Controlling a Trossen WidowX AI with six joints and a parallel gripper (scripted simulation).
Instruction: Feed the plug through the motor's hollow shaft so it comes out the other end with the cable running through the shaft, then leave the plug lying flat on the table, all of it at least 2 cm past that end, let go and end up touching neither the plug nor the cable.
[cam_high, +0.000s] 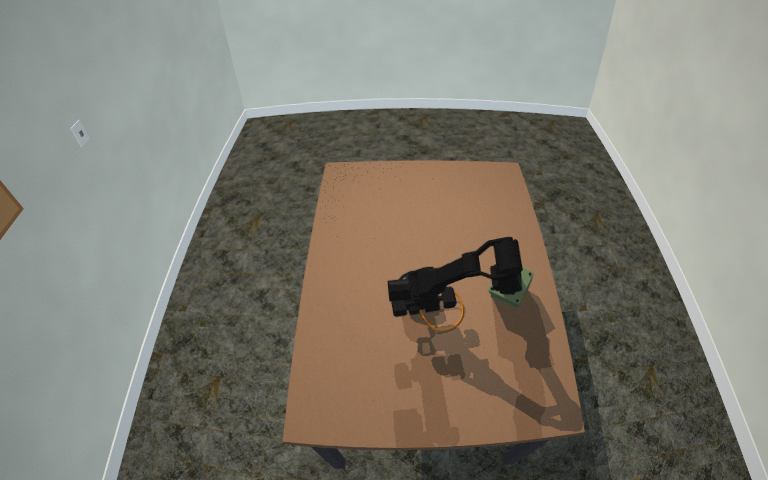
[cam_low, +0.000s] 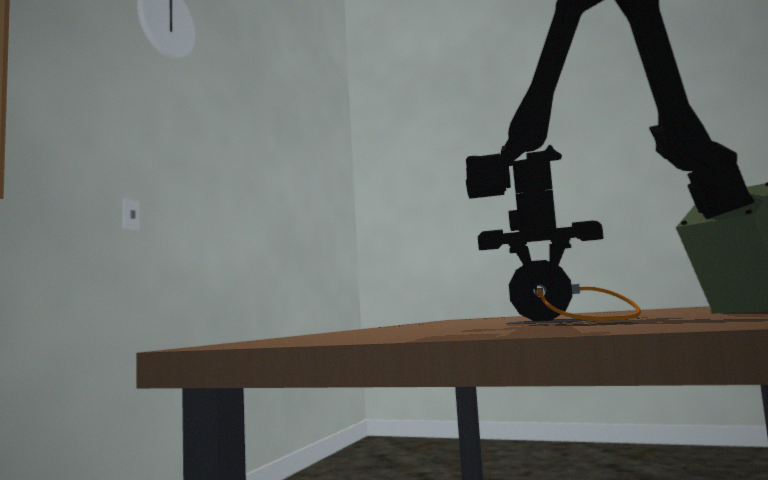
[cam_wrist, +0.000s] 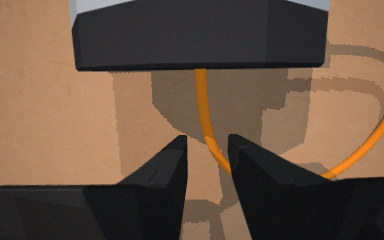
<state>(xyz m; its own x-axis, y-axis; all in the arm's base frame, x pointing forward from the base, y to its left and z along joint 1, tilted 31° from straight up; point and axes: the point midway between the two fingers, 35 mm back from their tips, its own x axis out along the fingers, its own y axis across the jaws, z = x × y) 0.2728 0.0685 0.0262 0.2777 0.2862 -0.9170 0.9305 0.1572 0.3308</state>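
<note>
Now: the plug 11 cm to the right of my hand, 4 cm below it and 4 cm ahead of it. The rest, counted from my hand: orange cable: 9 cm to the right, 4 cm below, 3 cm ahead; grey stub: 10 cm to the right, 3 cm below, 3 cm behind.
</note>
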